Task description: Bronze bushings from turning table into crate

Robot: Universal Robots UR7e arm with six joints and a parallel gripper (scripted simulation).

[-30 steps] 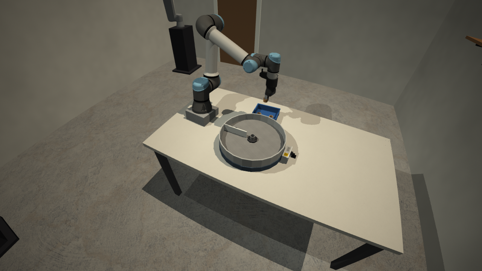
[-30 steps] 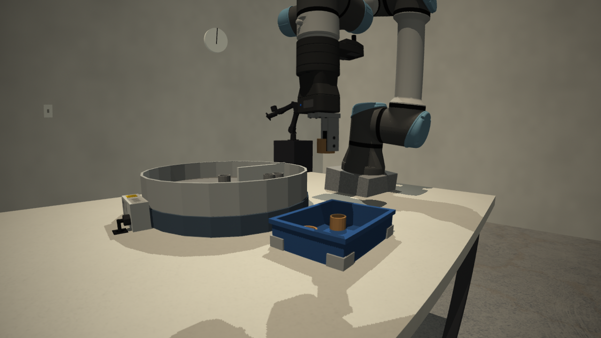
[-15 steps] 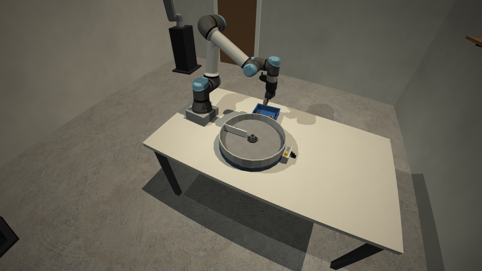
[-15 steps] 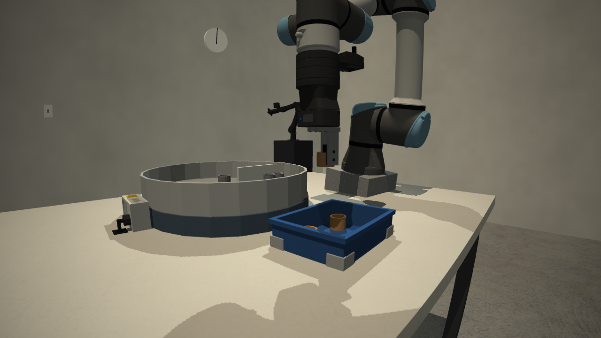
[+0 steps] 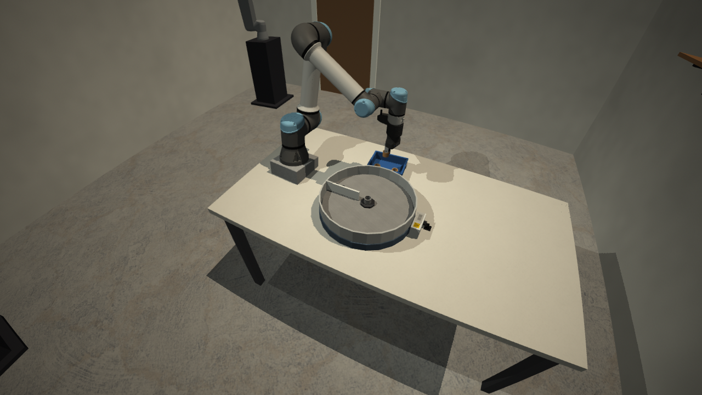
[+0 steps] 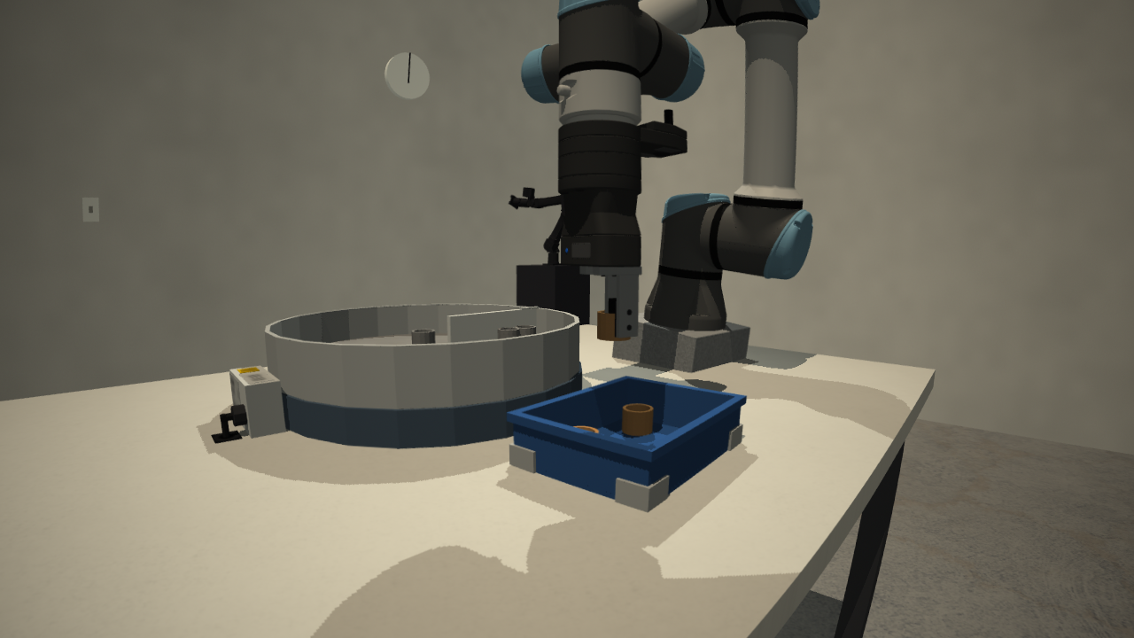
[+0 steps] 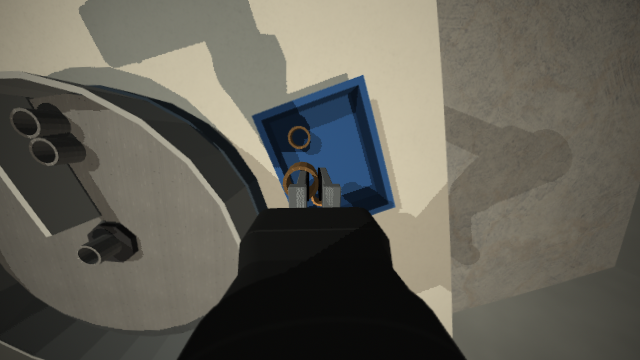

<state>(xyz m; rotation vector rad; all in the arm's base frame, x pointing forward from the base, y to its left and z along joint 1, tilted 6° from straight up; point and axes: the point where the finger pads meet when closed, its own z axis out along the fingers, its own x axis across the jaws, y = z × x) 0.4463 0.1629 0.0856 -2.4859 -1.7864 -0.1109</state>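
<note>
Right now the blue crate is 10 mm ahead of my hand, 20 mm to the left of it and 110 mm below it. From my hand the other things lie so: turning table 30 mm ahead, 310 mm to the right, 80 mm below.
</note>
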